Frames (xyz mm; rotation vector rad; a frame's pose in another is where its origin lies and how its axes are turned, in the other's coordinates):
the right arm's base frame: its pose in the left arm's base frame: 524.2 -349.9 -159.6 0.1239 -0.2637 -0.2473
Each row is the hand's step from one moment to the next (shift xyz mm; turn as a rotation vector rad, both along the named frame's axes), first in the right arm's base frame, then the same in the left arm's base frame.
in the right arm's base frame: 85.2 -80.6 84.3 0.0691 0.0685 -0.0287
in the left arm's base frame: 38.6 -107.0 89.1 0.0879 0.0507 -0.0003
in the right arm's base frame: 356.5 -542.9 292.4 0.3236 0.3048 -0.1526
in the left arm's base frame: 131.6 -640.1 283.4 0.4129 0.2235 -0.0212
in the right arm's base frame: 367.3 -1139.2 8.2 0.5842 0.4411 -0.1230
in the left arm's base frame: 84.8 -1191.4 -77.6 0.6793 0.2849 0.0912
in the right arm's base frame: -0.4 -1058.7 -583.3 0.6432 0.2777 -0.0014
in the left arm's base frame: -79.9 -966.9 -721.0 0.6646 0.1017 0.1970
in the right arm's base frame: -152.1 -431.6 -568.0 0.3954 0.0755 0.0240
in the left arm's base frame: -84.7 -325.8 -647.1 0.3803 -0.0313 0.1303
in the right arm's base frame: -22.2 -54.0 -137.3 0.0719 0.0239 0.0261
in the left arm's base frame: 4.5 -34.1 -145.2 0.0655 0.0022 0.0461
